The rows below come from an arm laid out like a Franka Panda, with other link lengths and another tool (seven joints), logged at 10 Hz.
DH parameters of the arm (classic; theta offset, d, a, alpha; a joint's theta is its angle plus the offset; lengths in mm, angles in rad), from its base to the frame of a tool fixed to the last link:
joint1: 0 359.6 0 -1.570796
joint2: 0 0 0 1.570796
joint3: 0 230.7 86.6 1.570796
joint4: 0 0 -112.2 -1.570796
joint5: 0 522.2 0 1.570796
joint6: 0 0 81.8 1.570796
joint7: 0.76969 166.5 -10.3 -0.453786
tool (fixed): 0 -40.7 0 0
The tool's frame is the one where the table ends.
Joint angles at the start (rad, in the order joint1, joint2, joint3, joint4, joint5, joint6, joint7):
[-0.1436 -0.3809 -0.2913 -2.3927 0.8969 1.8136 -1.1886]
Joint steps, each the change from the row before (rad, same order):
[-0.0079 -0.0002 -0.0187 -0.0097 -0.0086 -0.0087 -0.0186]
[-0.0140 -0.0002 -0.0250 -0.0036 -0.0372 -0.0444 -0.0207]
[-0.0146 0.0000 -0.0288 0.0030 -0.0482 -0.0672 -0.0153]
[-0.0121 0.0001 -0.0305 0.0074 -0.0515 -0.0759 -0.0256]
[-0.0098 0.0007 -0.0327 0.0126 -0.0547 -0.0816 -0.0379]
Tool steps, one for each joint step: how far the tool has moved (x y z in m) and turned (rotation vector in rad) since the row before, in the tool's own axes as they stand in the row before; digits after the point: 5 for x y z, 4 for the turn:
[-0.00309 0.01532 -0.00094 0.0031 0.0016 0.0030]
[-0.00751 0.01969 -0.00470 -0.0046 -0.0236 -0.0155]
[-0.01058 0.01961 -0.00762 -0.0024 -0.0413 -0.0206]
[-0.01290 0.01810 -0.00875 0.0002 -0.0431 -0.0339]
[-0.01519 0.01718 -0.01033 0.0020 -0.0413 -0.0463]

